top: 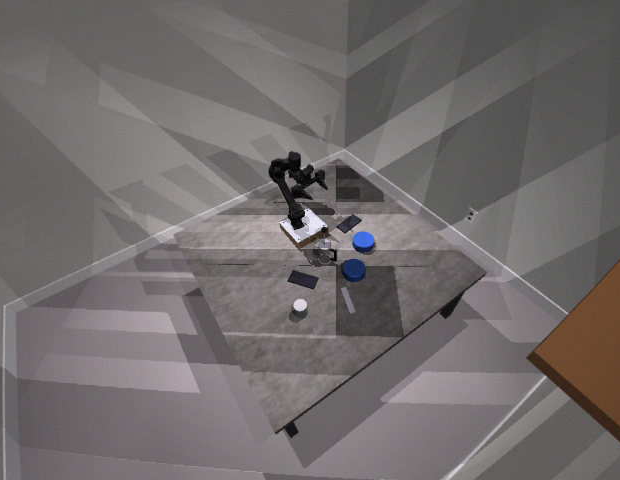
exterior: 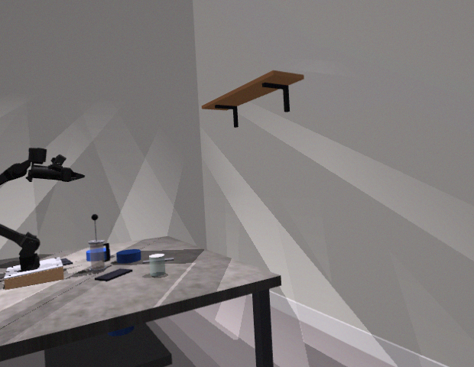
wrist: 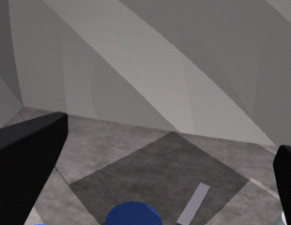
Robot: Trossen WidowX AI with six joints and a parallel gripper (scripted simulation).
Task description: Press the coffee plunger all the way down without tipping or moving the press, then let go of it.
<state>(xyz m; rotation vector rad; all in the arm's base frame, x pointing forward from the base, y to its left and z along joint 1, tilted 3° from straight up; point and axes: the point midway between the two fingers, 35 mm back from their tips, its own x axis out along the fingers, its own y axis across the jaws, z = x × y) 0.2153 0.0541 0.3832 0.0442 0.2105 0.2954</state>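
My gripper tip is now 32 cm above the coffee press, 5 cm short of it and 1 cm to the right of it.
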